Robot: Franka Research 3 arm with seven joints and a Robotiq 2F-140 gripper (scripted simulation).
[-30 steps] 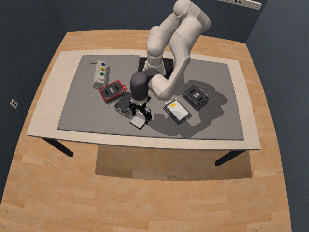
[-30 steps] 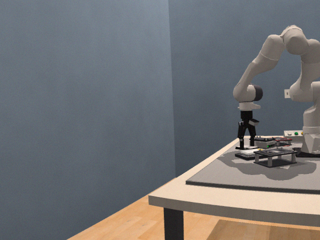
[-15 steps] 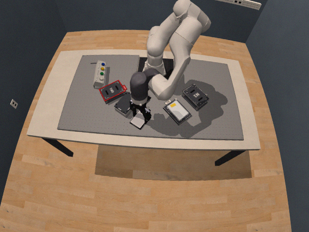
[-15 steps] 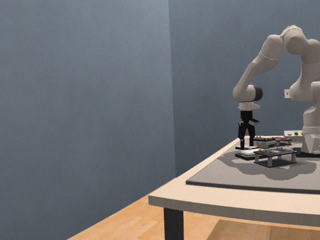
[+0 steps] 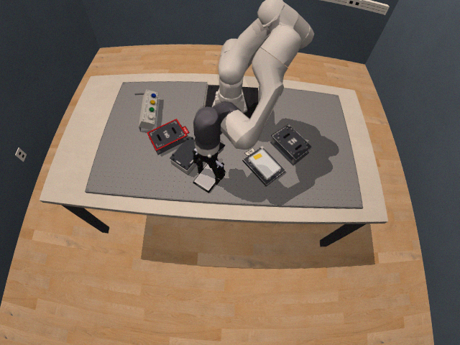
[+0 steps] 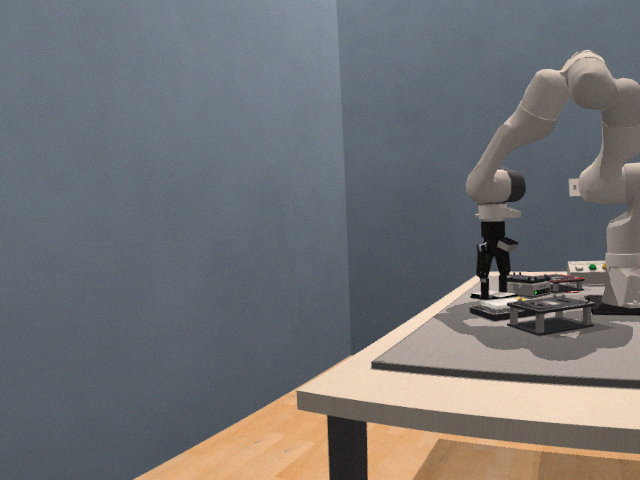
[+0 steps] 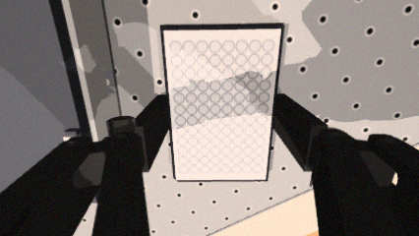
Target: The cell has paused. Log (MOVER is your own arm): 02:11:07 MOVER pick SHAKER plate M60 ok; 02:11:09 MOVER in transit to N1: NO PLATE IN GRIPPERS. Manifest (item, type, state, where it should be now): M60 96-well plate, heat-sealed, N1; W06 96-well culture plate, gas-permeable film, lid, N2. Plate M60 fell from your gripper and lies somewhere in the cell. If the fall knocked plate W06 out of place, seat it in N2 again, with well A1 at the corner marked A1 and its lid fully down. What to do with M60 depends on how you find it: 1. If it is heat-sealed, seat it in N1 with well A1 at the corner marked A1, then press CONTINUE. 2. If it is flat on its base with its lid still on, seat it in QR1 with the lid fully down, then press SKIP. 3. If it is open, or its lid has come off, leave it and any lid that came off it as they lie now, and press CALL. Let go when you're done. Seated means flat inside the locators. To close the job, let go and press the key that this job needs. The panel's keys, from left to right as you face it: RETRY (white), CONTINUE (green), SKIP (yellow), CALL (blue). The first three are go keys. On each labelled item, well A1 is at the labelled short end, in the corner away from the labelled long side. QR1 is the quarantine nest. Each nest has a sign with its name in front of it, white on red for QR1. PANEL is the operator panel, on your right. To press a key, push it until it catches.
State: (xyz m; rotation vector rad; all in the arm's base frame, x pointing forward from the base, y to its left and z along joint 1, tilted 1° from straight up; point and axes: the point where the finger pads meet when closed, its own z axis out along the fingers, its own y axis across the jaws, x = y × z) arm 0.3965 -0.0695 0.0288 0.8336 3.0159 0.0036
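My gripper is now 20 mm above the plate M60. The rest, counted from my hand: plate W06 (240 mm to the left, 70 mm behind); then shaker block (110 mm to the right, 60 mm behind, 30 mm above); then A1 mark (370 mm to the left, 280 mm behind, 30 mm above).
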